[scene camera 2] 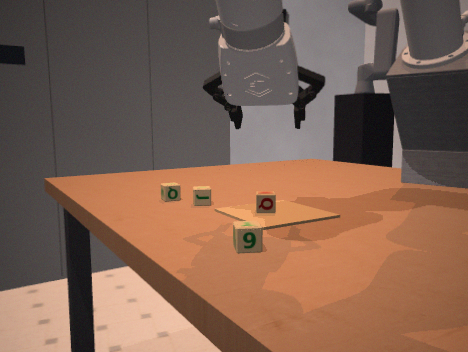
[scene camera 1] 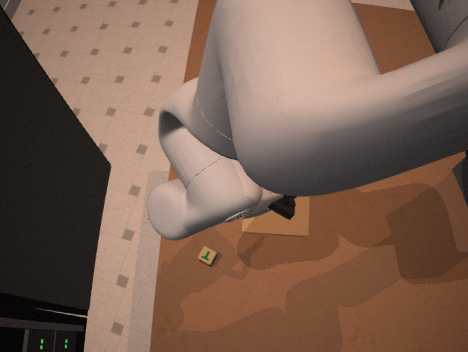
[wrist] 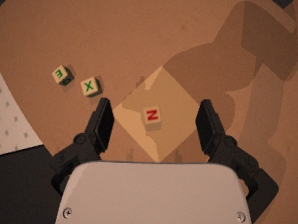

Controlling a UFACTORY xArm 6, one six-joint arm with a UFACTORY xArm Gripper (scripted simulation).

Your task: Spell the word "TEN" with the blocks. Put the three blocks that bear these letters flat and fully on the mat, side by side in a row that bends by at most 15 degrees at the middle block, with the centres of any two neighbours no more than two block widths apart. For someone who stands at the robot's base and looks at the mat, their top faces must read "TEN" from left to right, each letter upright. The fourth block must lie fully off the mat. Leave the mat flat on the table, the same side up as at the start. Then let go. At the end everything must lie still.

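Mat: visible in the wrist view (179, 110), scene camera 1, scene camera 2. Same spot on the mat: (scene camera 1: 272, 223) and (scene camera 2: 290, 218).
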